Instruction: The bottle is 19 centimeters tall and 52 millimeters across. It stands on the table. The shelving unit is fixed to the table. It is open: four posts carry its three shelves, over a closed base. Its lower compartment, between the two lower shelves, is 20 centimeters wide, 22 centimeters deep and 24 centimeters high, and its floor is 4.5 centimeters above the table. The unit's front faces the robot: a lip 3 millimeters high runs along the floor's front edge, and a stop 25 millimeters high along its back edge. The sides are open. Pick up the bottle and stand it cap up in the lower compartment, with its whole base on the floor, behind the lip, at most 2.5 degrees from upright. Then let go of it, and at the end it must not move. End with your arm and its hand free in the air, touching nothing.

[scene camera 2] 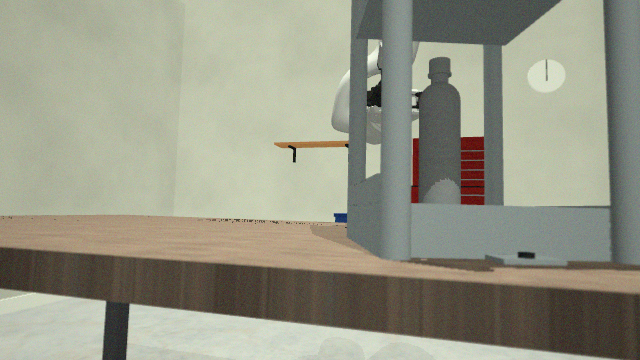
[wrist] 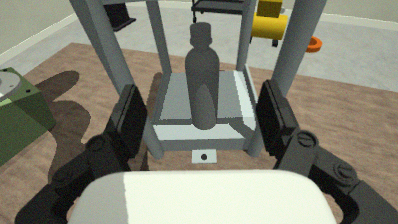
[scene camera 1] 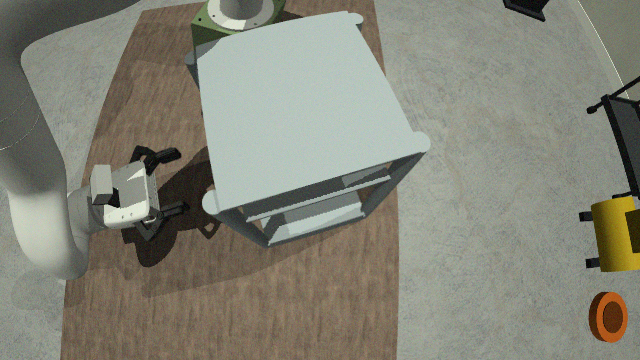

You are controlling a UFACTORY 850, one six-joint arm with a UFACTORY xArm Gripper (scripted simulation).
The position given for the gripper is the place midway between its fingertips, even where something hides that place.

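The gripper appears in scene camera 1 (scene camera 1: 182, 177), in scene camera 2 (scene camera 2: 410, 88) and in the wrist view (wrist: 200, 96). A grey bottle is visible at (scene camera 2: 440, 104) and again at (wrist: 202, 63), while a grey shelving unit can be seen at (scene camera 2: 380, 216), (wrist: 171, 129) and (scene camera 1: 296, 109).
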